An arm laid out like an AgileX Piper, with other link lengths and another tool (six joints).
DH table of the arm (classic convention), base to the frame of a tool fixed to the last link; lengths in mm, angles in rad. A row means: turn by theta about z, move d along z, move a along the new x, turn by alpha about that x. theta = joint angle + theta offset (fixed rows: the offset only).
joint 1: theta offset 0; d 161.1; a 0; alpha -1.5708
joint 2: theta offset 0.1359; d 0; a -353.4; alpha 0
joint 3: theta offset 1.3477; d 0; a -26.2; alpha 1.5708
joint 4: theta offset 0; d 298.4; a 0; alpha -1.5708
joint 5: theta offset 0; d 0; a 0; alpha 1.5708
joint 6: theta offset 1.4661; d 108; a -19.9; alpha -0.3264
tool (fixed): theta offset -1.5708; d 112.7; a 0; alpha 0
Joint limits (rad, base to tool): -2.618..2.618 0..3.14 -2.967..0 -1.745..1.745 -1.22..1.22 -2.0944..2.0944
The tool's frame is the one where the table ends.
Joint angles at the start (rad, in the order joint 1, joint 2, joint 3, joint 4, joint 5, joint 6): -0.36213, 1.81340, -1.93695, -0.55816, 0.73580, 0.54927
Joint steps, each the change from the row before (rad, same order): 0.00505, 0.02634, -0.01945, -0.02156, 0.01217, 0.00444; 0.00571, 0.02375, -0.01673, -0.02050, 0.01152, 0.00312; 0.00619, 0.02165, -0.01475, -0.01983, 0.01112, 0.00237; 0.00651, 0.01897, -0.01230, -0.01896, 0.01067, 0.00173; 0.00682, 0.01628, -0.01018, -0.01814, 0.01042, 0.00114; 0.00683, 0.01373, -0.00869, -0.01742, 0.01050, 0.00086; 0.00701, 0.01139, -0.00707, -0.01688, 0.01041, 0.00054; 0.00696, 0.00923, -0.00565, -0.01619, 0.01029, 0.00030; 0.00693, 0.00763, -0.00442, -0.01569, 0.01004, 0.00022
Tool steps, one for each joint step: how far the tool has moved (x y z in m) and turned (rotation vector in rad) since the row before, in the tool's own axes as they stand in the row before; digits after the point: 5 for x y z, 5 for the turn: 0.00580, 0.00338, 0.00784, 0.00802, 0.01033, -0.01962; 0.00546, 0.00386, 0.00687, 0.00645, 0.00976, -0.01998; 0.00505, 0.00416, 0.00605, 0.00549, 0.00912, -0.02008; 0.00454, 0.00426, 0.00508, 0.00462, 0.00843, -0.01984; 0.00389, 0.00425, 0.00408, 0.00393, 0.00761, -0.01949; 0.00313, 0.00392, 0.00314, 0.00390, 0.00671, -0.01874; 0.00247, 0.00372, 0.00228, 0.00364, 0.00588, -0.01829; 0.00187, 0.00338, 0.00152, 0.00357, 0.00515, -0.01757; 0.00146, 0.00315, 0.00097, 0.00348, 0.00457, -0.01700
